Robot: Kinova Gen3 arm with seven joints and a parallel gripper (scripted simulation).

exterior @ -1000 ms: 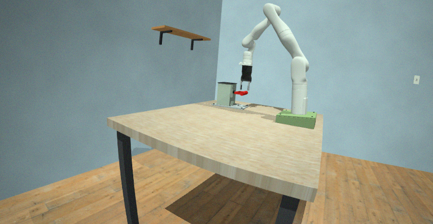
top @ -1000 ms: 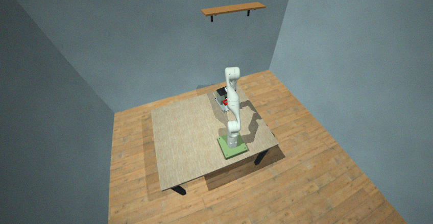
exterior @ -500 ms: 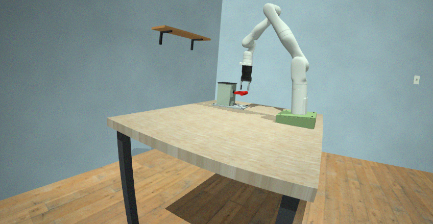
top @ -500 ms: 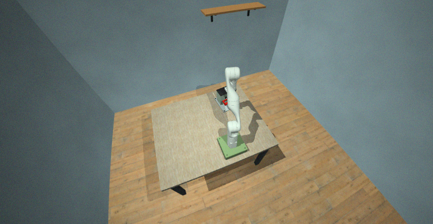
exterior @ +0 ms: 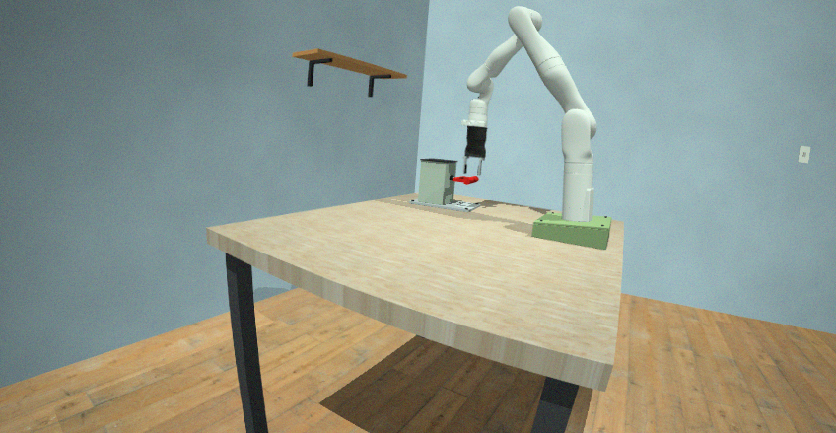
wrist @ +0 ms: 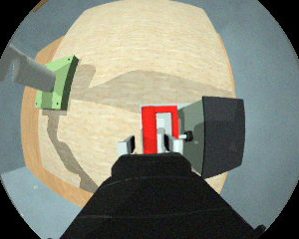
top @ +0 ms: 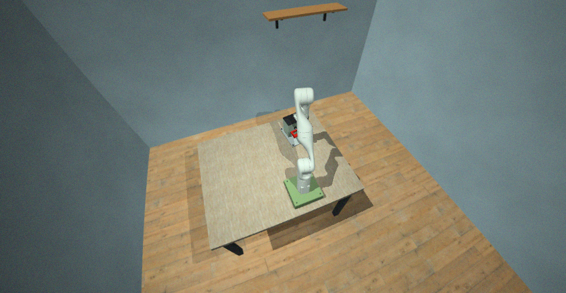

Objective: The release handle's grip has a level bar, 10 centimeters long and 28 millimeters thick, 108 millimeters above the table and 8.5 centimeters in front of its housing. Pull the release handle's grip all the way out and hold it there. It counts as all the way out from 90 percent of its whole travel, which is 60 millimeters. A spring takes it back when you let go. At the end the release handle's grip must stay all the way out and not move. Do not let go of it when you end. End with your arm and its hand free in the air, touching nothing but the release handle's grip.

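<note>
Now: hand 140 mm above the base plate, 90 mm short of it and 30 mm to the right of it.
</note>
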